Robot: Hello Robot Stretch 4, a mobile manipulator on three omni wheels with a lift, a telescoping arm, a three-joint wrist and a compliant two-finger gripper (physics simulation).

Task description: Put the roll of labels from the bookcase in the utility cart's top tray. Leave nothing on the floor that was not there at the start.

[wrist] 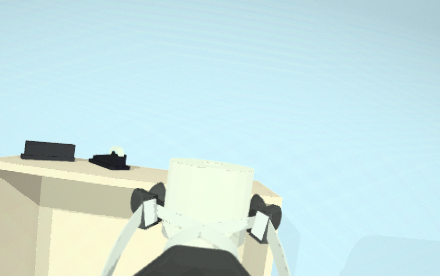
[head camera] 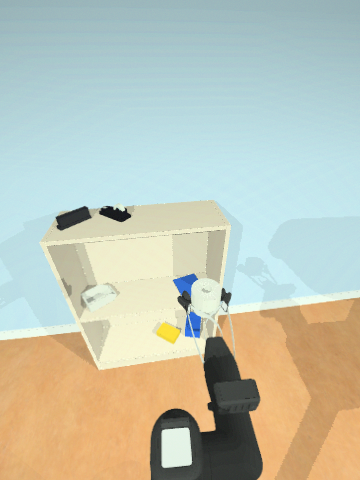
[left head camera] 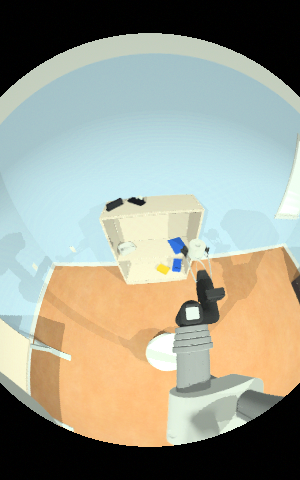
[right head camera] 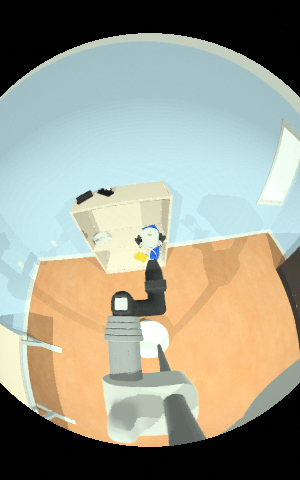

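Seen in the pictures: gripper, fingertip midpoint: (head camera: 203, 291) (left head camera: 193, 245) (right head camera: 149, 234); robot's base, link origin: (left head camera: 166, 350) (right head camera: 148, 338).
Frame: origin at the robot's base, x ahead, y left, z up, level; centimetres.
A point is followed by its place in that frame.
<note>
The white roll of labels (head camera: 206, 292) {x 46.2, y -8.9, z 111.7 cm} (left head camera: 198, 245) {x 45.7, y -9.5, z 112.8 cm} (right head camera: 150, 234) {x 46.1, y -8.9, z 112.2 cm} (wrist: 210, 187) {x 41.6, y -8.6, z 112.8 cm} is upright between the two dark fingertips. My gripper (head camera: 205, 300) {x 48.2, y -8.5, z 110.0 cm} (left head camera: 196, 250) {x 48.2, y -8.5, z 110.0 cm} (right head camera: 150, 240) {x 48.2, y -8.5, z 110.0 cm} (wrist: 206, 203) {x 48.2, y -8.5, z 110.0 cm} is shut on it. In the head view they hang in front of the right end of the cream bookcase (head camera: 170, 217) {x 101.0, y -1.7, z 103.2 cm} (left head camera: 170, 204) {x 98.3, y -2.8, z 103.2 cm} (right head camera: 137, 192) {x 99.1, y -2.5, z 103.2 cm} (wrist: 150, 173) {x 102.9, y 10.3, z 103.2 cm}, below its top board and overlapping the blue things behind. The fingers' light bands cross over the lower part of the roll. I cannot make out the utility cart or its top tray in these views.
A black block (head camera: 73, 218) {x 98.3, y 41.5, z 106.4 cm} and a black tape dispenser (head camera: 115, 214) {x 102.4, y 23.9, z 105.3 cm} stand on the bookcase top. A whitish container (head camera: 99, 297) {x 93.6, y 39.2, z 59.5 cm} and a blue item (head camera: 184, 284) {x 106.1, y -8.8, z 52.8 cm} are on the middle shelf; a yellow block (head camera: 168, 332) {x 100.4, y 3.1, z 11.7 cm} and a blue object (head camera: 193, 327) {x 105.8, y -15.5, z 7.4 cm} are below. White bars (left head camera: 52, 351) show at left.
</note>
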